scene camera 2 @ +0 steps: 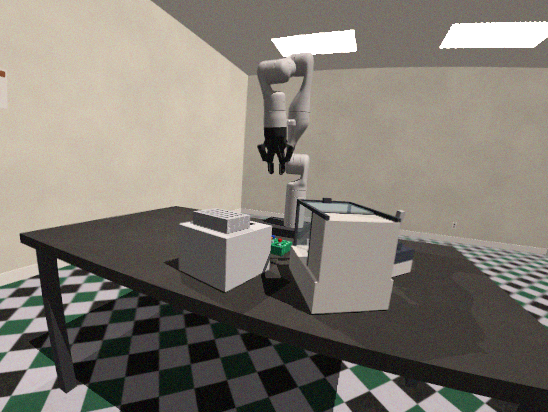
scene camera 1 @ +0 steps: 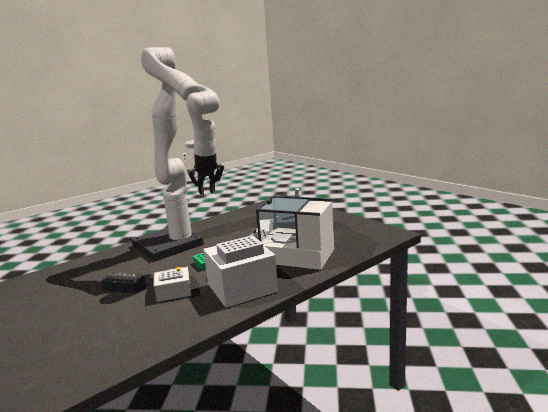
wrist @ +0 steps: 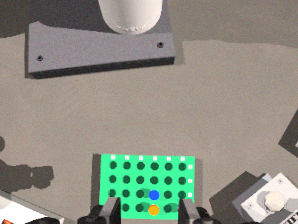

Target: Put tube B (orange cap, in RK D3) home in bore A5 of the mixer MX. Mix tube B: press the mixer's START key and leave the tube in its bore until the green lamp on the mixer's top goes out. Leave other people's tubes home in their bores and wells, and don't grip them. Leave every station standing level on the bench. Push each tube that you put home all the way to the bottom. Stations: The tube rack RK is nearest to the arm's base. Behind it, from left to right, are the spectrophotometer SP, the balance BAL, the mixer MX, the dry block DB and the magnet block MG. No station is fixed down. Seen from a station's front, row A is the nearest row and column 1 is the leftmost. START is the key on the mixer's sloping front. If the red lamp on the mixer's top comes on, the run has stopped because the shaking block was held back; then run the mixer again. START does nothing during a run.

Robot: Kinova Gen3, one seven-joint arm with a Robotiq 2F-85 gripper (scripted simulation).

Scene:
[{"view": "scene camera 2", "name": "my gripper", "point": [276,174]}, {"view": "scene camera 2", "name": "mixer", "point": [222,248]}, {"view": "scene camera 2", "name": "glass-walled balance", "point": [342,262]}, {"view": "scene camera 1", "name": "my gripper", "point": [206,193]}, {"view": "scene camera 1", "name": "mixer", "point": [240,270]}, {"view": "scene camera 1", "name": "glass-walled balance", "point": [299,230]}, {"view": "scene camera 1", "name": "white dry block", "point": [168,287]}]

